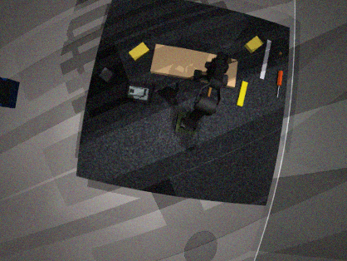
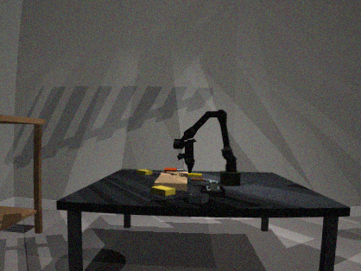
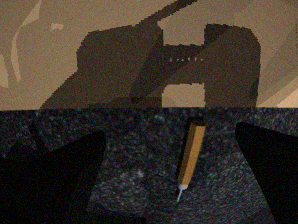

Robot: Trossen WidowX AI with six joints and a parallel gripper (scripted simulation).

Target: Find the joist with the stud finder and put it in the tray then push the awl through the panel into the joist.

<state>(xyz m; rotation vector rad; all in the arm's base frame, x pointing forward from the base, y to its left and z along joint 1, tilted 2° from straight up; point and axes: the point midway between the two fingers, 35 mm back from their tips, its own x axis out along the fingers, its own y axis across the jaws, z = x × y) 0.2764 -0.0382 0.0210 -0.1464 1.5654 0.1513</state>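
Now: the awl 90 mm behind my gripper tip, 40 mm to the right of it and 50 mm below it. The rest, counted from my gripper tip: yellow bar (20 mm ahead, 240 mm to the right, 50 mm below); dark grey stud finder (180 mm behind, 390 mm to the left, 10 mm below); dark tray (180 mm behind, 370 mm to the left, 40 mm below).
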